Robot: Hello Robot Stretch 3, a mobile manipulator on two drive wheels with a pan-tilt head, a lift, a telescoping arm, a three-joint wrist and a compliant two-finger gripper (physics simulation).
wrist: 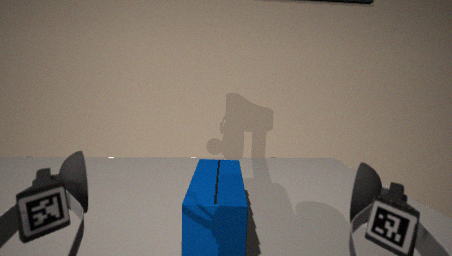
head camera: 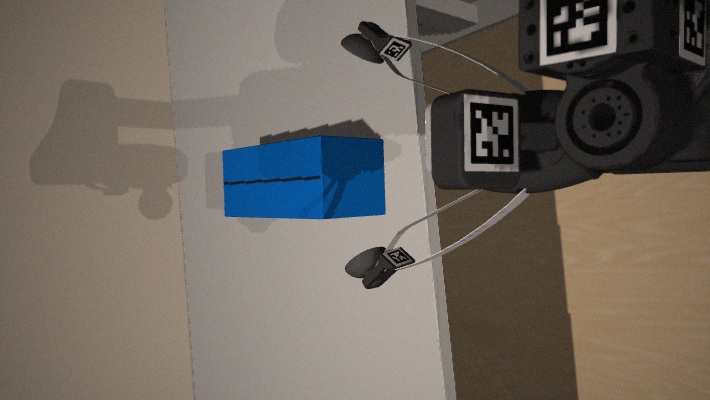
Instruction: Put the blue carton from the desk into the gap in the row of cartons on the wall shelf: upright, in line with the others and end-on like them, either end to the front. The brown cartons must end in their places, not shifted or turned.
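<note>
The blue carton (head camera: 300,177) (wrist: 215,220) stands on the light desk (head camera: 310,320) (wrist: 130,200), with a dark line along its top and one end facing the gripper. My gripper (head camera: 372,157) (wrist: 220,178) is wide open, with nothing between its fingers. In the head view its fingertips are near the carton's close end, one to each side with space between. In the wrist view the carton lies low in the middle, between the two fingertips, and its lower part is cut off. The wall shelf's row of cartons and its gap do not show in either view.
The wall (head camera: 90,300) (wrist: 150,75) rises behind the desk and carries the arm's shadow. A dark edge (wrist: 325,1) shows at the top of the wrist view. A grey object (head camera: 447,12) is beyond the desk's front edge at the top of the head view. Wooden floor (head camera: 640,280) lies in front.
</note>
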